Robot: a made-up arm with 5 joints.
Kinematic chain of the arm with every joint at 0, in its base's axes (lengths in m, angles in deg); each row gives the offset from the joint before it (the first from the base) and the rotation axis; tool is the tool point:
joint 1: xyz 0 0 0.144 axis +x
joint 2: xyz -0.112 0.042 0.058 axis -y
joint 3: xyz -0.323 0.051 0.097 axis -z
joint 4: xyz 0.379 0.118 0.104 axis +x
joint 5: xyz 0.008 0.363 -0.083 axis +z
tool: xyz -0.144 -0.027 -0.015
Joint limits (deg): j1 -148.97..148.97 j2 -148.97..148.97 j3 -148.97..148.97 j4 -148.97..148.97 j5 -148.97..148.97
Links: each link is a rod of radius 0.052 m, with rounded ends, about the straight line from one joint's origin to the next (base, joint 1, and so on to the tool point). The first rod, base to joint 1, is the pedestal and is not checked.
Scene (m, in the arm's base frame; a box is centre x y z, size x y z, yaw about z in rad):
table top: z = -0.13
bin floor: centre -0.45 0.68 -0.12 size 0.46 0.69 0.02 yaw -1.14
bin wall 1: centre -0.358 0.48 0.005 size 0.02 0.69 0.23 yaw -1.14
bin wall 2: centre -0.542 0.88 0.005 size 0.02 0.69 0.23 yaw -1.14
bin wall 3: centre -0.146 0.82 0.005 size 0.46 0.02 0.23 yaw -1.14
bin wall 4: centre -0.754 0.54 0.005 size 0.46 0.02 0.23 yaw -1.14
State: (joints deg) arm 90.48 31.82 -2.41 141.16 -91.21
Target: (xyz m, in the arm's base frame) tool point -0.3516 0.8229 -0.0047
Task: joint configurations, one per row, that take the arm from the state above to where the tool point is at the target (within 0.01 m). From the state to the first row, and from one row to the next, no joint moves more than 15 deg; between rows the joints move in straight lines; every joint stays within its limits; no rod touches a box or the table.
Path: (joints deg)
1: 84.61 44.88 -9.13 134.54 -89.43
2: 78.73 57.94 -15.85 127.92 -87.66
3: 72.86 71.00 -22.57 121.30 -85.88
4: 66.98 84.06 -29.29 114.67 -84.11
5: 61.11 97.12 -36.01 108.05 -82.33
6: 55.24 110.18 -42.73 101.43 -80.55
7: 49.36 123.24 -49.45 94.81 -78.78
8: 43.49 136.30 -56.17 88.19 -77.00

